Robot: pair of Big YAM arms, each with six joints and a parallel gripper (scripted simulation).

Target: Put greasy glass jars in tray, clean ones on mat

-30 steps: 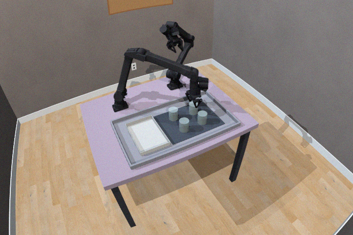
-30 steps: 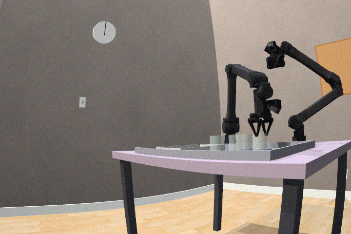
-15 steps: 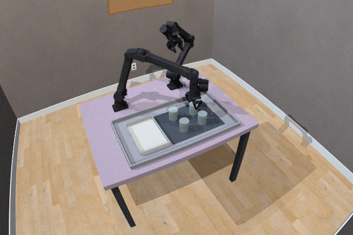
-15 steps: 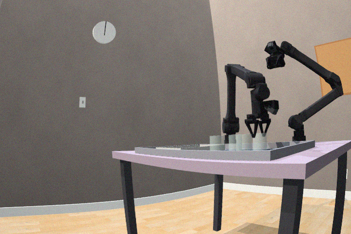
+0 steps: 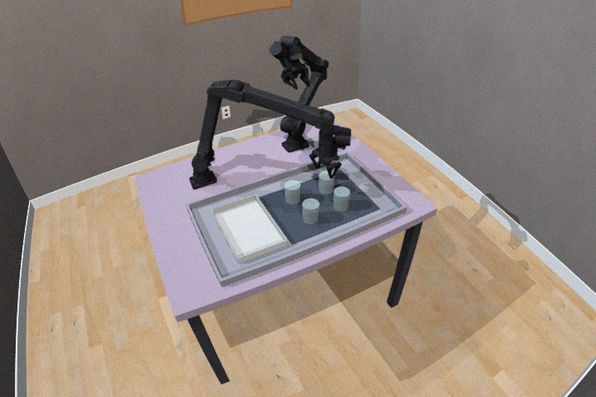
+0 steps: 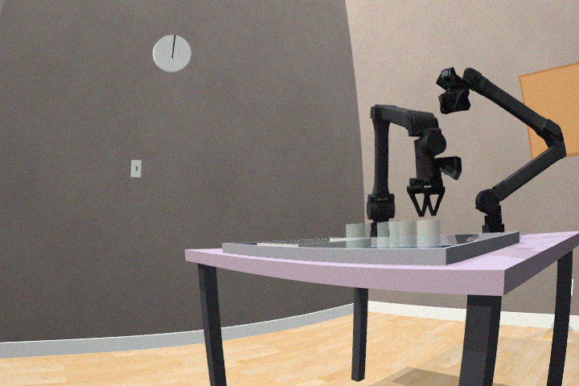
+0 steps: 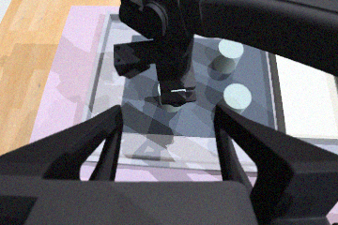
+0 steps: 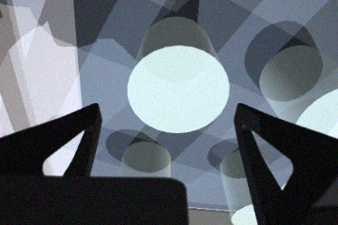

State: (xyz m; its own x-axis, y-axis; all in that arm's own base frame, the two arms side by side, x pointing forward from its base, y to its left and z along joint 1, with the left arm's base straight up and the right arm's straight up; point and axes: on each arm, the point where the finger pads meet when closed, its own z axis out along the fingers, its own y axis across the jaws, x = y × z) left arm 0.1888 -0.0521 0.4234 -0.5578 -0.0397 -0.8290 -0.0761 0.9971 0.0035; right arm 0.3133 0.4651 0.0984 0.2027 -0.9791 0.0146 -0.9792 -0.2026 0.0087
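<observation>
Now: right hand 39 cm to the left of the white tray, 9 cm above it and 3 cm short of it. From my right hand the other things lie so: dark drying mat 10 cm below, 7 cm to the right, 6 cm ahead.
</observation>
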